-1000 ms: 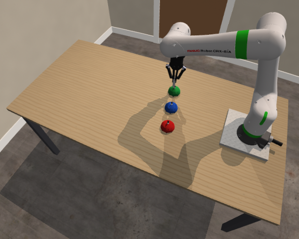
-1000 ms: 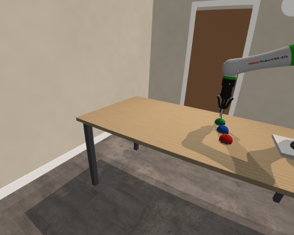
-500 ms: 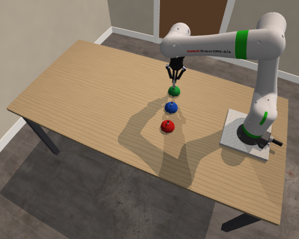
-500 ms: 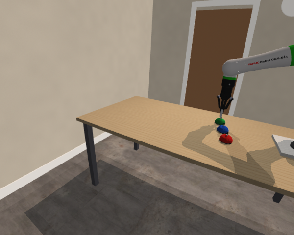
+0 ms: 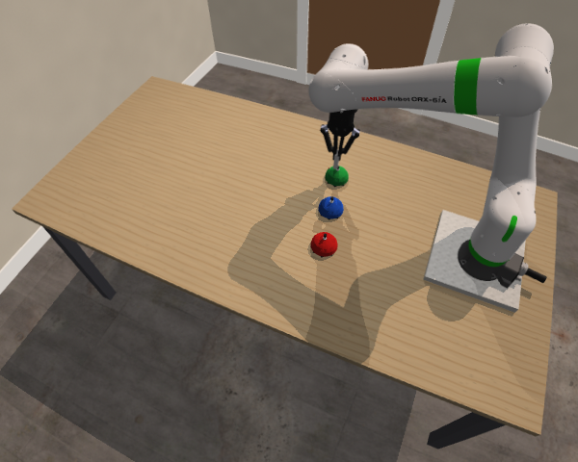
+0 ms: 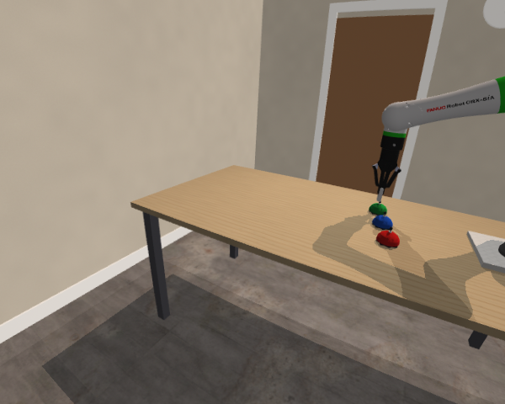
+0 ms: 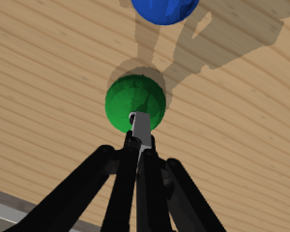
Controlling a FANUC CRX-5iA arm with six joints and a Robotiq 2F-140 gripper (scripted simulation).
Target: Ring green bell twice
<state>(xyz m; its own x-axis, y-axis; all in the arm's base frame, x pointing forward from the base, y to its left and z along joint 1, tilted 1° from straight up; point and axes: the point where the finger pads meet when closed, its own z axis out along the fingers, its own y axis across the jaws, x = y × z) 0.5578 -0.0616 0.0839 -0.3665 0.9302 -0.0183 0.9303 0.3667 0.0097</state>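
My gripper is now 1 cm past the green bell and 6 cm above it. From my hand the other things lie so: red bell (12 cm behind, 27 cm to the left, 5 cm below); blue bell (6 cm behind, 14 cm to the left, 5 cm below).
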